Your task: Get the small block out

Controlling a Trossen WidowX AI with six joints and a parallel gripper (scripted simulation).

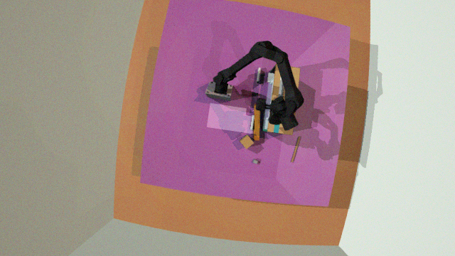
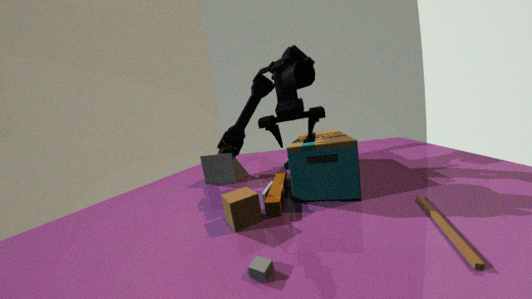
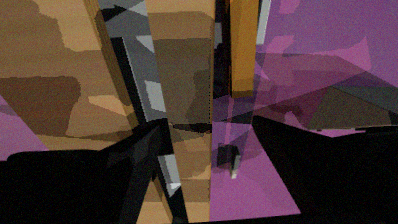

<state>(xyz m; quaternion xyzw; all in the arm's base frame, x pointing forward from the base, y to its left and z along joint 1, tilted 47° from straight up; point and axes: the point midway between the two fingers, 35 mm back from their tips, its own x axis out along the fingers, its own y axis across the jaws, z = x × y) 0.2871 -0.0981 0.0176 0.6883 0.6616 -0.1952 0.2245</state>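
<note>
Now: the orange bar 100 mm below my gripper tip, 90 mm to the right of it and 50 mm behind it. The rest, counted from my gripper tip: thin wooden stick 240 mm ahead, 230 mm to the right, 110 mm below; then grey block 340 mm to the right, 110 mm below, 10 mm behind.
</note>
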